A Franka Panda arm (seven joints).
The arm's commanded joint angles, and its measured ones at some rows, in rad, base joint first. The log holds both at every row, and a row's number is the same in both.
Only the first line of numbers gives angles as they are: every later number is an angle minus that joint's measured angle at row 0.
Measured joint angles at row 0: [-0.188, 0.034, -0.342, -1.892, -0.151, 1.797, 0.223]
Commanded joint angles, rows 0 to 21: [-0.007, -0.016, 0.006, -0.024, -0.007, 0.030, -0.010]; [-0.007, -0.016, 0.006, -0.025, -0.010, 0.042, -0.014]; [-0.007, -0.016, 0.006, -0.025, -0.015, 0.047, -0.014]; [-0.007, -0.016, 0.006, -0.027, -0.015, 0.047, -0.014]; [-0.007, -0.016, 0.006, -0.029, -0.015, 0.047, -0.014]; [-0.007, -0.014, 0.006, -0.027, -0.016, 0.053, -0.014]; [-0.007, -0.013, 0.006, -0.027, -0.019, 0.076, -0.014]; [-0.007, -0.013, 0.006, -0.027, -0.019, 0.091, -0.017]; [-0.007, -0.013, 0.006, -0.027, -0.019, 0.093, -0.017]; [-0.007, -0.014, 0.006, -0.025, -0.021, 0.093, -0.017]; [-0.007, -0.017, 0.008, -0.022, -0.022, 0.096, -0.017]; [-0.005, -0.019, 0.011, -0.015, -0.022, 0.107, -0.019]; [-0.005, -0.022, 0.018, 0.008, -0.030, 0.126, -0.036]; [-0.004, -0.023, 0.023, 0.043, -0.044, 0.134, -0.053]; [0.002, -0.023, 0.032, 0.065, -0.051, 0.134, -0.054]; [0.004, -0.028, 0.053, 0.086, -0.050, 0.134, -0.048]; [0.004, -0.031, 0.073, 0.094, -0.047, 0.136, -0.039]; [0.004, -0.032, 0.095, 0.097, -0.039, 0.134, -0.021]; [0.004, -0.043, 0.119, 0.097, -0.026, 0.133, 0.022]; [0.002, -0.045, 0.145, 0.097, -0.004, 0.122, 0.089]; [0.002, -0.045, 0.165, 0.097, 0.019, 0.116, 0.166]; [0.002, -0.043, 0.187, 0.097, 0.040, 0.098, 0.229]
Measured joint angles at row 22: [0.009, -0.039, 0.126, 0.096, -0.006, 0.131, 0.070]
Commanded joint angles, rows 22 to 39: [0.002, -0.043, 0.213, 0.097, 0.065, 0.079, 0.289]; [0.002, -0.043, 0.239, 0.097, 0.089, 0.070, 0.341]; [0.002, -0.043, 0.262, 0.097, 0.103, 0.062, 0.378]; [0.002, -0.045, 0.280, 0.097, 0.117, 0.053, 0.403]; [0.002, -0.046, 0.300, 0.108, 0.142, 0.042, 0.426]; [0.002, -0.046, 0.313, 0.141, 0.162, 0.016, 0.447]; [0.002, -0.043, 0.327, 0.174, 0.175, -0.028, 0.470]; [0.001, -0.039, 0.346, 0.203, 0.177, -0.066, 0.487]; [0.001, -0.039, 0.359, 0.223, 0.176, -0.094, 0.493]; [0.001, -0.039, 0.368, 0.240, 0.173, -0.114, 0.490]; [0.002, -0.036, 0.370, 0.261, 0.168, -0.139, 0.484]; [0.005, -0.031, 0.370, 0.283, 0.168, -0.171, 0.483]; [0.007, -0.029, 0.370, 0.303, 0.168, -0.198, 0.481]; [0.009, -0.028, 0.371, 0.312, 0.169, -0.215, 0.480]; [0.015, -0.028, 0.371, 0.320, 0.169, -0.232, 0.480]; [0.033, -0.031, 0.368, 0.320, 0.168, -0.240, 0.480]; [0.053, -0.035, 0.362, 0.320, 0.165, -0.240, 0.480]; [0.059, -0.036, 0.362, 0.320, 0.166, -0.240, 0.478]
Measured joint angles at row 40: [0.026, -0.044, 0.363, 0.293, 0.161, -0.210, 0.476]
